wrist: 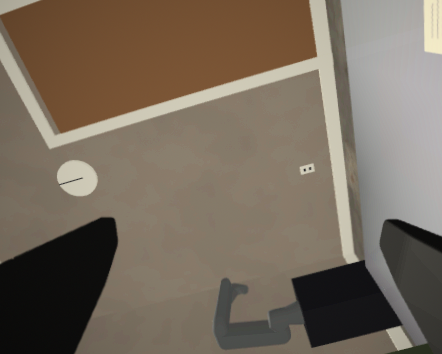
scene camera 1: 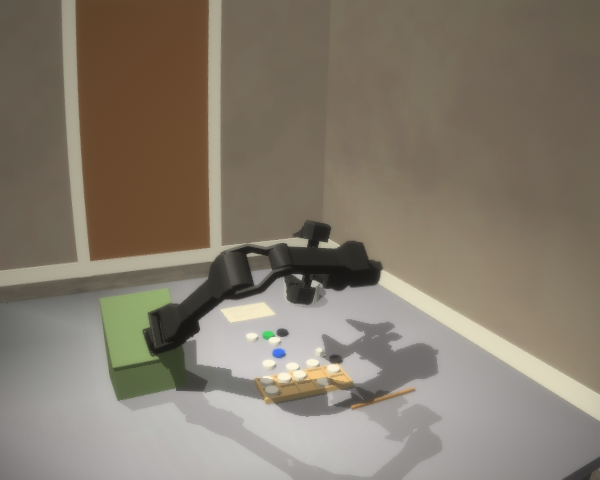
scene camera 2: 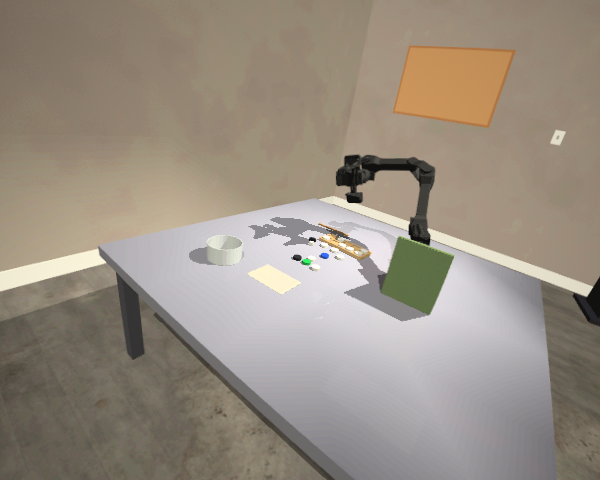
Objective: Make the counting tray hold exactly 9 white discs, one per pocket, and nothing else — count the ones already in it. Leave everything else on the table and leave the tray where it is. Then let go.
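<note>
The wooden counting tray (scene camera 1: 295,396) (scene camera 2: 369,254) lies partly in shadow. In scene view 1 its back row holds three white discs toward the left, a bare pocket, then a white disc (scene camera 1: 333,368) at the right. Its front row shows a disc (scene camera 1: 271,390) at the left and another disc (scene camera 1: 322,381) further right. Several white discs lie outside, including one (scene camera 1: 292,366) and another (scene camera 1: 312,362) close behind the tray, and one (scene camera 1: 268,364) (scene camera 2: 340,257) at its back left. My gripper (scene camera 1: 305,262) (scene camera 2: 353,178) (wrist: 248,231) is open and empty, high above the table, its fingers one above the other.
A blue disc (scene camera 1: 278,353) (scene camera 2: 324,255), green disc (scene camera 1: 268,335) (scene camera 2: 306,261), black discs and a small white piece (scene camera 1: 319,352) lie behind the tray. A stick (scene camera 1: 382,398) lies at its right. A paper (scene camera 1: 247,312), white bowl (scene camera 2: 224,251) and green block (scene camera 1: 142,330) (scene camera 2: 417,275) stand around.
</note>
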